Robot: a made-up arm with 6 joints. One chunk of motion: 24 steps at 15 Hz.
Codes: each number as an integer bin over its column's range. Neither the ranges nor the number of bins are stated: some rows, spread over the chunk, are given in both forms.
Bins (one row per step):
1: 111 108 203 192 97 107
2: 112 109 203 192 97 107
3: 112 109 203 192 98 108
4: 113 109 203 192 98 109
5: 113 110 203 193 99 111
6: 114 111 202 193 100 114
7: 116 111 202 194 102 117
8: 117 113 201 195 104 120
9: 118 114 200 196 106 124
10: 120 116 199 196 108 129
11: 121 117 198 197 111 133
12: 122 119 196 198 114 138
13: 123 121 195 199 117 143
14: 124 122 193 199 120 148
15: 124 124 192 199 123 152
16: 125 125 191 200 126 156
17: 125 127 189 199 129 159
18: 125 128 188 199 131 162
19: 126 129 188 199 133 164
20: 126 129 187 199 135 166
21: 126 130 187 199 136 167
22: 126 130 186 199 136 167
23: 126 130 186 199 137 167
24: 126 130 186 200 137 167
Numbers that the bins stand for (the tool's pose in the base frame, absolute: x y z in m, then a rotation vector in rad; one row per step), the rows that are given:
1: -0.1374 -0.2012 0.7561 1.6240 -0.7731 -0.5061
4: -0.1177 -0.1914 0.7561 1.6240 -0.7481 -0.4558
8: -0.0784 -0.1522 0.7364 1.7000 -0.5980 -0.1788
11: -0.0390 -0.1129 0.7067 1.7507 -0.4228 0.1485
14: -0.0095 -0.0639 0.6573 1.8013 -0.1976 0.5261
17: 0.0004 -0.0149 0.6178 1.8013 0.0275 0.8031
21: 0.0102 0.0145 0.5980 1.8013 0.2027 1.0045
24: 0.0102 0.0145 0.5881 1.8267 0.2277 1.0045
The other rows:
2: -0.1276 -0.1914 0.7561 1.6240 -0.7731 -0.5061
3: -0.1276 -0.1914 0.7561 1.6240 -0.7481 -0.4809
5: -0.1177 -0.1816 0.7561 1.6493 -0.7231 -0.4054
6: -0.1079 -0.1718 0.7462 1.6493 -0.6980 -0.3299
7: -0.0882 -0.1718 0.7462 1.6747 -0.6480 -0.2544
9: -0.0685 -0.1424 0.7265 1.7253 -0.5479 -0.0781
10: -0.0488 -0.1227 0.7166 1.7253 -0.4979 0.0478
12: -0.0291 -0.0933 0.6869 1.7760 -0.3478 0.2744
13: -0.0193 -0.0737 0.6771 1.8013 -0.2727 0.4002
15: -0.0095 -0.0443 0.6474 1.8013 -0.1226 0.6268
16: 0.0004 -0.0345 0.6375 1.8267 -0.0475 0.7275
18: 0.0004 -0.0051 0.6079 1.8013 0.0776 0.8786
19: 0.0102 0.0047 0.6079 1.8013 0.1276 0.9289
20: 0.0102 0.0047 0.5980 1.8013 0.1776 0.9793
22: 0.0102 0.0145 0.5881 1.8013 0.2027 1.0045
23: 0.0102 0.0145 0.5881 1.8013 0.2277 1.0045

